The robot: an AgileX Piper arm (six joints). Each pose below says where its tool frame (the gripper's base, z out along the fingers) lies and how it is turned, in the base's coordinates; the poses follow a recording.
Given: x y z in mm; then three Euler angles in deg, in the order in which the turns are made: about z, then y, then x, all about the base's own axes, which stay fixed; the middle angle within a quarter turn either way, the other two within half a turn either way.
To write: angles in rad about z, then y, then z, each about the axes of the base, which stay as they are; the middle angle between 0 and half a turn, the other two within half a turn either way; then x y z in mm. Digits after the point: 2 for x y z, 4 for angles.
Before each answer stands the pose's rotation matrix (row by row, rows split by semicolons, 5 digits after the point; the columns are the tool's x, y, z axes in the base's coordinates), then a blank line. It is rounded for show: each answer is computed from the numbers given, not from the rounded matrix.
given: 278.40 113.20 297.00 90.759 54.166 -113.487
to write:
-0.00776 -0.58539 0.81072; -0.38866 0.74876 0.53694; -0.92135 -0.31093 -0.23332

-0.3255 1.8063 0.5850 278.40 113.20 297.00
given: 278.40 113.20 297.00 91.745 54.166 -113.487
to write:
-0.01783 -0.58517 0.81072; -0.37571 0.75534 0.53694; -0.92656 -0.29503 -0.23332

-0.3083 1.8063 0.5850 278.40 113.20 297.00
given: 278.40 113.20 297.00 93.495 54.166 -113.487
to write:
-0.03569 -0.58435 0.81072; -0.35247 0.76646 0.53694; -0.93514 -0.26659 -0.23332

-0.2777 1.8063 0.5850 278.40 113.20 297.00
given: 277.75 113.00 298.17 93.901 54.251 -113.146
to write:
-0.03975 -0.58288 0.81158; -0.34139 0.77127 0.53721; -0.93908 -0.25572 -0.22965

-0.2659 1.8025 0.5847 277.75 113.00 298.17
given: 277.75 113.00 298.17 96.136 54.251 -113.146
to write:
-0.06245 -0.58089 0.81158; -0.31106 0.78400 0.53721; -0.94834 -0.21890 -0.22965

-0.2269 1.8025 0.5847 277.75 113.00 298.17
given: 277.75 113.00 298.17 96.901 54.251 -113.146
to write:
-0.07020 -0.58000 0.81158; -0.30056 0.78808 0.53721; -0.95118 -0.20622 -0.22965

-0.2135 1.8025 0.5847 277.75 113.00 298.17
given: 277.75 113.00 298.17 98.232 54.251 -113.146
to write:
-0.08365 -0.57822 0.81158; -0.28218 0.79485 0.53721; -0.95571 -0.18407 -0.22965

-0.1903 1.8025 0.5847 277.75 113.00 298.17
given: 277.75 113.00 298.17 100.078 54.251 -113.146
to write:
-0.10223 -0.57522 0.81158; -0.25642 0.80353 0.53721; -0.96114 -0.15319 -0.22965

-0.1581 1.8025 0.5847 277.75 113.00 298.17
